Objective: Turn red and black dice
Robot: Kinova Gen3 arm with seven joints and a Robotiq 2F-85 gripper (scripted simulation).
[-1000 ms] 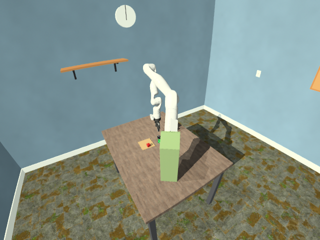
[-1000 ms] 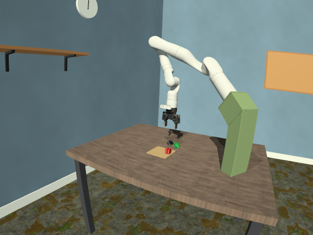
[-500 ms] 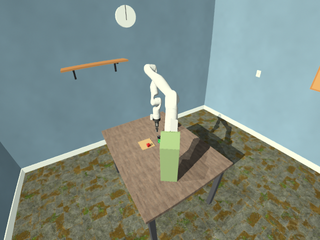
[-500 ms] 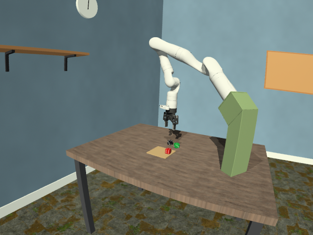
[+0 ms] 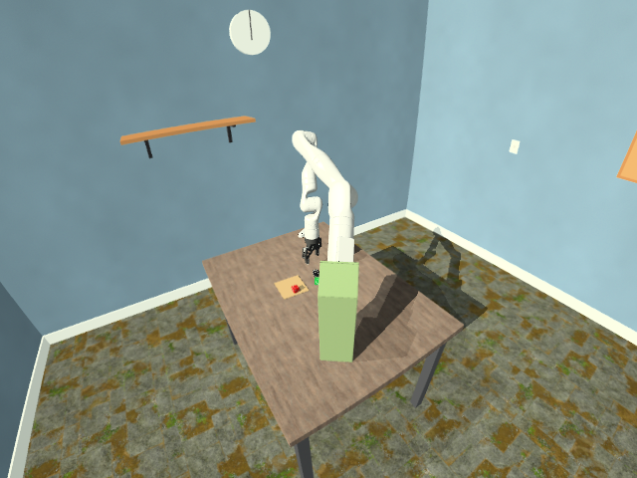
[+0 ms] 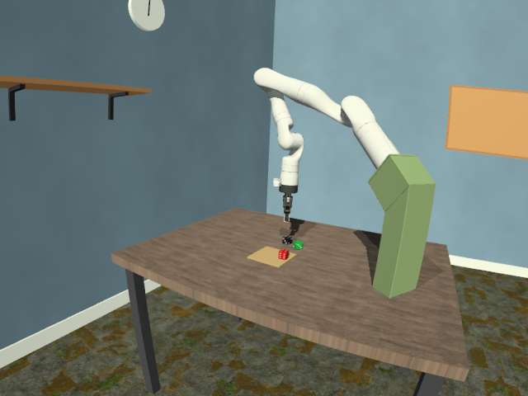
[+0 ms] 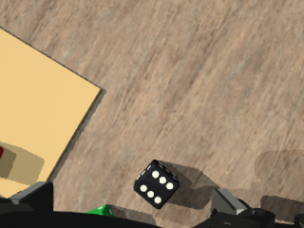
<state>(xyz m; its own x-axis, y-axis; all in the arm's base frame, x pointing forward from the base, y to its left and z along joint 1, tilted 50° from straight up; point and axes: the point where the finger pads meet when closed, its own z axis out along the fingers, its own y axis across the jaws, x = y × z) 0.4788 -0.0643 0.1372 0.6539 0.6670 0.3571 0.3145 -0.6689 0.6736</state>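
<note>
Now: hand 20 mm to the left of the black die and 100 mm above it. From my hand the other things lie so: tan mat: 10 mm behind, 140 mm to the left, 120 mm below; then green die: 70 mm behind, 10 mm to the left, 100 mm below; then red die: 60 mm behind, 140 mm to the left, 100 mm below.
</note>
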